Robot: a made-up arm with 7 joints. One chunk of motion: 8 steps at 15 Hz.
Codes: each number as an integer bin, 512 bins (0 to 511) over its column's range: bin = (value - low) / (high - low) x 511, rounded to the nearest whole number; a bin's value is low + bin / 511 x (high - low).
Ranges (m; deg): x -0.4..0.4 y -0.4..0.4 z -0.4..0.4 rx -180..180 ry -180..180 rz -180..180
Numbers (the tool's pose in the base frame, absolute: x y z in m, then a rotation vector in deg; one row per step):
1: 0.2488 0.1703 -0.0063 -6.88 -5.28 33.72
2: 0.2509 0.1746 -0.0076 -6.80 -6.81 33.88
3: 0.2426 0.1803 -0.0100 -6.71 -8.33 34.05
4: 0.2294 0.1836 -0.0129 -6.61 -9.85 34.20
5: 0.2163 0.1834 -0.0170 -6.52 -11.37 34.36
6: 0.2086 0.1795 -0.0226 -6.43 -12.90 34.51
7: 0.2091 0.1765 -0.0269 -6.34 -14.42 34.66
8: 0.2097 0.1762 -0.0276 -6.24 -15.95 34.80
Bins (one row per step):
1: 414 364 251 246 248 303
2: 416 367 251 246 246 304
3: 410 371 249 246 244 304
4: 402 373 247 246 242 304
5: 394 373 245 246 239 304
6: 389 370 241 246 237 304
7: 389 368 238 247 235 305
8: 389 368 238 247 233 305

